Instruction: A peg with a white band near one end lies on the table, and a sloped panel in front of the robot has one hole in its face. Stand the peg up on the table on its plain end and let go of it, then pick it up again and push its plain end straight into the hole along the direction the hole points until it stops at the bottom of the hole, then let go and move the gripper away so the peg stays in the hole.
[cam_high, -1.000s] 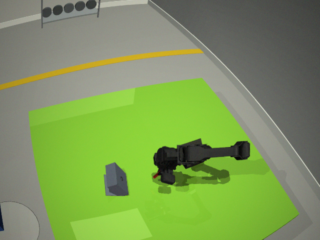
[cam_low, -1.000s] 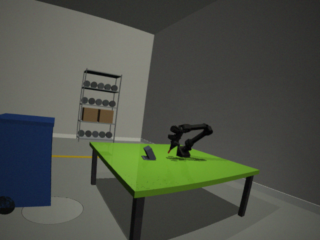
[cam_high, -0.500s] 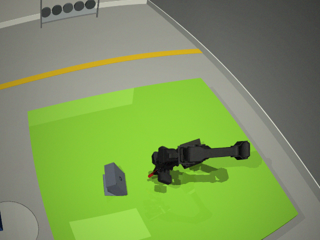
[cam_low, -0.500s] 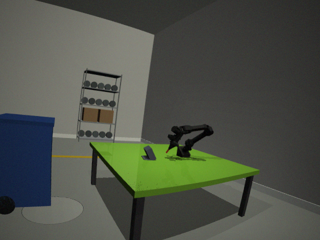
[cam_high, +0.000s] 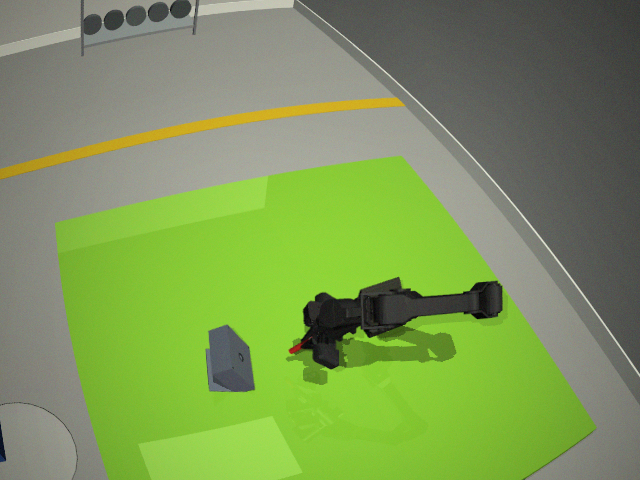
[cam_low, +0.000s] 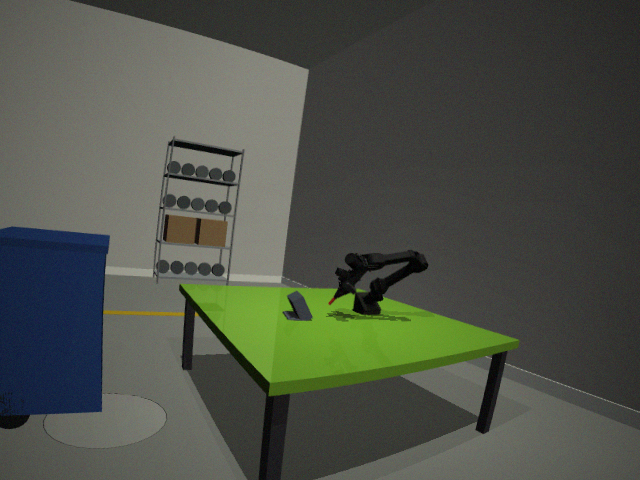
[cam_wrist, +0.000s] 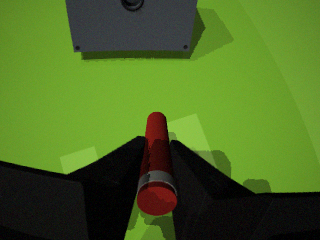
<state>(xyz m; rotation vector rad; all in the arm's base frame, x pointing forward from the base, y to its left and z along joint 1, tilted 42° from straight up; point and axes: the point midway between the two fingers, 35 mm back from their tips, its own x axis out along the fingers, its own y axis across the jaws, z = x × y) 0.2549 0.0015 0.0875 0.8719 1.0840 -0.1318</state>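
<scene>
Right now my gripper tip is 160 mm short of the sloped panel, 50 mm to the left of it and 50 mm above it. The rest, counted from my gripper tip: peg 10 mm to the left, 10 mm behind, 10 mm above.
</scene>
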